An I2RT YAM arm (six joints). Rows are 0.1 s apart.
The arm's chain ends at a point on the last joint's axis. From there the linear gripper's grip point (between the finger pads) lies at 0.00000 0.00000 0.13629 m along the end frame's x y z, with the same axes.
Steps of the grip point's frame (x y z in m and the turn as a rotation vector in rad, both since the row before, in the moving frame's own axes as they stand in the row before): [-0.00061, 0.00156, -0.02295, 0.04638, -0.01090, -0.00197]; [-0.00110, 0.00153, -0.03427, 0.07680, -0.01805, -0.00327]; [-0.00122, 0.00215, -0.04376, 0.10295, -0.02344, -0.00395]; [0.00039, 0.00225, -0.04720, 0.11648, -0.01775, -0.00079]
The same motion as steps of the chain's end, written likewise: [0.00088, 0.00788, -0.02280, 0.04638, -0.01090, -0.00197]; [0.00137, 0.01198, -0.03385, 0.07680, -0.01805, -0.00327]; [0.00200, 0.01615, -0.04300, 0.10295, -0.02344, -0.00395]; [0.00281, 0.01809, -0.04626, 0.11648, -0.01775, -0.00079]
